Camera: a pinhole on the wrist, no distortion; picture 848 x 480 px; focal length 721.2 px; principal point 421.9 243.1 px. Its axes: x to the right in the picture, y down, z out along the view. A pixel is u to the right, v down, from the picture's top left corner.
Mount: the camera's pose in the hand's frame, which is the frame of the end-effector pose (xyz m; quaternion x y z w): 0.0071 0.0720 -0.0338 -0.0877 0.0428 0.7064 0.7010
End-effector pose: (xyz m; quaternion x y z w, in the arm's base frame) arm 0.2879 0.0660 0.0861 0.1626 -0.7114 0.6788 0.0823
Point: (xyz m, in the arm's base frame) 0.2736 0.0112 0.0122
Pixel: 295.2 294.0
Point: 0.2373 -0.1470 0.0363
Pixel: 242.6 45.9
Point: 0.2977 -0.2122 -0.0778
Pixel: 446.1 280.6
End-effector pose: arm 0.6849 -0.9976 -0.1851 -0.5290 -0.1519 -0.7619 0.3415
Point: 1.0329 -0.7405 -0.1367
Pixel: 245.7 404.7
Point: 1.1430 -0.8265 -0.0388
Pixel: 423.9 238.8
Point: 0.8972 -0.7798 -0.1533
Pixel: 79.5 432.8
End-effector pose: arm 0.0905 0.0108 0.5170 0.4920 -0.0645 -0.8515 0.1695
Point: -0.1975 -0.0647 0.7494
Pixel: 283.9 266.4
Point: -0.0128 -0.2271 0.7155
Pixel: 785.7 298.6
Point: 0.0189 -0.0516 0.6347
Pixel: 302.3 416.6
